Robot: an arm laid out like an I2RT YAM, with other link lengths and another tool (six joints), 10 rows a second.
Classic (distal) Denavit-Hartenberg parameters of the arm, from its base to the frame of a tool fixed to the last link. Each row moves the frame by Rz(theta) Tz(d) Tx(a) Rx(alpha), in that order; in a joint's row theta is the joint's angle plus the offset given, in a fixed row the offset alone. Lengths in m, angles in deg.
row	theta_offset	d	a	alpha
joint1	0	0.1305	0.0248	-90
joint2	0	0	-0.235	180
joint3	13.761	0	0.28	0
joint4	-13.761	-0.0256	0.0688	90
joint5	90	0.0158	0	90
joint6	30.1	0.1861	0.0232	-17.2
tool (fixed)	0	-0.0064	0	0
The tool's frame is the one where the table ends.
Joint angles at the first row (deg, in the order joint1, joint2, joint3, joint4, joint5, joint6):
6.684 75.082 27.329 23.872 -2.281 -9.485
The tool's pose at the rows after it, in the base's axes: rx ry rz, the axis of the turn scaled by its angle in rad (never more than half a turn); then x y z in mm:
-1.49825 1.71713 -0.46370 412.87 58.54 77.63
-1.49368 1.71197 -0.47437 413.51 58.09 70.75
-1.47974 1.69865 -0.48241 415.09 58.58 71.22
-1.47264 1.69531 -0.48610 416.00 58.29 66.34
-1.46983 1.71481 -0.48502 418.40 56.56 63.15
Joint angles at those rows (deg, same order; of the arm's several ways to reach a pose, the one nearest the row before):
6.846 76.334 26.051 28.039 -1.845 -10.539
6.898 78.340 25.256 31.361 -1.561 -10.679
6.964 79.154 24.884 33.655 -1.495 -10.447
6.945 80.880 24.498 36.185 -1.409 -10.314
6.932 82.044 25.370 35.761 -0.793 -10.045

